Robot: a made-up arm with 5 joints.
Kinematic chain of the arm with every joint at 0, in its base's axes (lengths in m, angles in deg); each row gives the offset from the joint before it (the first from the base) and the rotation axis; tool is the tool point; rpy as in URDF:
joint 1: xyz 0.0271 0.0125 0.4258 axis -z
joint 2: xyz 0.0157 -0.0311 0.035 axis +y
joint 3: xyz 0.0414 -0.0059 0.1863 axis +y
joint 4: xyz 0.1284 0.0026 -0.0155 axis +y
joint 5: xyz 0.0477 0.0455 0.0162 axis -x
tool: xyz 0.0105 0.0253 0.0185 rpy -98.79 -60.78 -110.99
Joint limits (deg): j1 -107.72..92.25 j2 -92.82..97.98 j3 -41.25..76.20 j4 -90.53..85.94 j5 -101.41..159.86
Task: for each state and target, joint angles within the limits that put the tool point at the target. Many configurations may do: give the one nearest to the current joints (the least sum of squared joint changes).
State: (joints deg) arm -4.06 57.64 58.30 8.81 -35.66
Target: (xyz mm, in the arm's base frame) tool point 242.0 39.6 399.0
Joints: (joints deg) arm -1.76 38.10 44.59 1.84 -36.39
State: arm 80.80 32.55 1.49 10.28 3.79
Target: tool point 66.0 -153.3 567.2
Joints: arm 90.20 -19.93 43.27 19.31 11.10
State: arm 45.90 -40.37 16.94 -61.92 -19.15
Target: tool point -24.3 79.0 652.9
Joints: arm 34.04 -68.31 41.93 -81.89 -24.75
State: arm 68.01 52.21 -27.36 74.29 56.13
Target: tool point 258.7 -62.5 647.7
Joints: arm 27.46 7.18 -36.47 80.00 57.75
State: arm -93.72 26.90 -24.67 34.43 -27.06
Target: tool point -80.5 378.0 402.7
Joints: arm -102.82 65.96 -40.43 33.56 -29.82
